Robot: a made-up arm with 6 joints. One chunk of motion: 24 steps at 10 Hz.
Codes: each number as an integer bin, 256 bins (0 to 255) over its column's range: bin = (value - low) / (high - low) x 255, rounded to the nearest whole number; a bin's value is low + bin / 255 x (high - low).
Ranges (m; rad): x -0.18..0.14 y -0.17..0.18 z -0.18..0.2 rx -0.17..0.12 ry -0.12..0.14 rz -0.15..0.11
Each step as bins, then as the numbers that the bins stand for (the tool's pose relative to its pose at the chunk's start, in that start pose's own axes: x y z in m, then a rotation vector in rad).
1 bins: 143 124 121 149 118 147
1 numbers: -0.0005 0.0002 0.0003 -0.0005 0.0003 -0.0001
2 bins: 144 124 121 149 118 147
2 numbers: 0.0007 0.0002 0.0003 -0.0005 0.0003 -0.0001
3 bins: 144 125 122 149 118 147
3 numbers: 0.0007 0.0016 0.0018 -0.0005 0.0003 -0.0001
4 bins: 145 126 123 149 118 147
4 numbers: 0.0020 0.0029 0.0033 -0.0005 0.0003 -0.0001
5 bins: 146 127 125 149 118 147
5 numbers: 0.0032 0.0043 0.0063 -0.0005 0.0003 -0.0001
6 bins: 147 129 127 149 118 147
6 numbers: 0.0045 0.0071 0.0093 -0.0005 0.0003 -0.0001
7 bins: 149 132 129 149 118 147
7 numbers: 0.0070 0.0112 0.0122 -0.0005 0.0003 -0.0001
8 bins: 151 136 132 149 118 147
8 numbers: 0.0095 0.0167 0.0167 -0.0005 0.0003 -0.0001
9 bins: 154 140 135 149 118 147
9 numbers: 0.0133 0.0222 0.0212 -0.0005 0.0003 -0.0001
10 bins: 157 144 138 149 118 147
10 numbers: 0.0170 0.0276 0.0256 -0.0005 0.0003 -0.0001
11 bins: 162 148 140 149 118 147
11 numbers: 0.0233 0.0331 0.0286 -0.0005 0.0003 -0.0001
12 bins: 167 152 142 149 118 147
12 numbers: 0.0296 0.0386 0.0316 -0.0005 0.0003 -0.0001
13 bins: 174 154 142 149 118 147
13 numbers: 0.0384 0.0414 0.0316 -0.0005 0.0003 -0.0001
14 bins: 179 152 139 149 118 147
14 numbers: 0.0446 0.0386 0.0271 -0.0005 0.0003 -0.0001
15 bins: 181 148 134 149 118 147
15 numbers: 0.0471 0.0331 0.0197 -0.0005 0.0003 -0.0001
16 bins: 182 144 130 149 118 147
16 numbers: 0.0484 0.0276 0.0137 -0.0005 0.0003 -0.0001
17 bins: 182 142 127 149 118 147
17 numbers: 0.0484 0.0249 0.0093 -0.0005 0.0003 -0.0001
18 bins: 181 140 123 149 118 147
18 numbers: 0.0471 0.0222 0.0033 -0.0005 0.0003 -0.0001
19 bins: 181 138 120 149 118 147
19 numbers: 0.0471 0.0194 -0.0012 -0.0005 0.0003 -0.0001
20 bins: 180 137 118 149 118 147
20 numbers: 0.0459 0.0180 -0.0042 -0.0005 0.0003 -0.0001
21 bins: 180 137 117 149 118 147
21 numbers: 0.0459 0.0180 -0.0056 -0.0005 0.0003 -0.0001
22 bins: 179 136 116 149 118 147
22 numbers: 0.0446 0.0167 -0.0071 -0.0005 0.0003 -0.0001
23 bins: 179 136 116 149 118 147
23 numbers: 0.0446 0.0167 -0.0071 -0.0005 0.0003 -0.0001
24 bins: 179 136 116 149 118 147
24 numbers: 0.0446 0.0167 -0.0071 -0.0005 0.0003 -0.0001
